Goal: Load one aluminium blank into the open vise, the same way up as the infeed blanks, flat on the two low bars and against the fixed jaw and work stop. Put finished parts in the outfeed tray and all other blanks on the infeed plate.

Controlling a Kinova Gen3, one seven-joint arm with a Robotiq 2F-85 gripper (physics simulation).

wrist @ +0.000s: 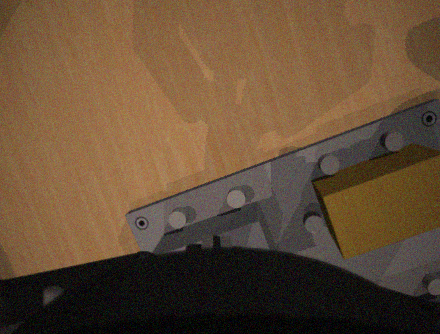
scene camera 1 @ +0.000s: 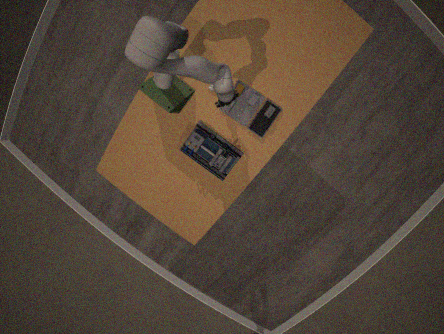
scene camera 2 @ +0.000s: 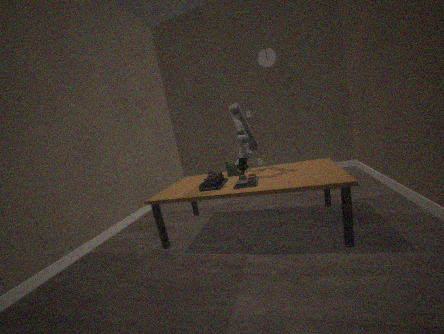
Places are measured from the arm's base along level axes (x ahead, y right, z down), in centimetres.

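Pixels of known places: gripper, fingertip midpoint: (scene camera 2: 242, 175); arm's base, origin of the base link: (scene camera 1: 163, 82).
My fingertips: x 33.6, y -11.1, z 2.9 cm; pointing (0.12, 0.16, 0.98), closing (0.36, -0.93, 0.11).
Ahead of a thing's pixels: the offset from my fingertips to its middle.
The grey infeed plate {dy -4.7, dx +5.4, dz +4.1 cm} (scene camera 1: 242, 112) (wrist: 205, 197) lies on the table. In the wrist view a grey blank {dy +0.3, dx +0.8, dz +1.9 cm} (wrist: 240, 237) sits by its round pins, partly hidden by the gripper housing. A yellow block {dy -8.8, dx +0.0, dz +1.9 cm} (wrist: 387, 210) (scene camera 1: 240, 88) lies on the same plate, to the right in the wrist view. My gripper (scene camera 1: 220, 104) (scene camera 2: 242, 173) (wrist: 214, 255) is above the plate's end, fingertips close together; it looks shut with no blank visible between them. The vise unit {dy +25.8, dx +8.1, dz -0.4 cm} (scene camera 1: 212, 150) (scene camera 2: 214, 180) stands apart from the plate; its jaws are too small to make out.
The dark outfeed tray (scene camera 1: 259, 126) adjoins the infeed plate at its far end from the arm, with a pale part {dy -10.3, dx +19.5, dz +2.2 cm} (scene camera 1: 270, 110) in it. The green arm base (scene camera 1: 172, 100) (scene camera 2: 231, 169) stands near the table's rear edge. The plate's pins {dy -6.8, dx -2.1, dz +3.3 cm} (wrist: 329, 164) stand upright.
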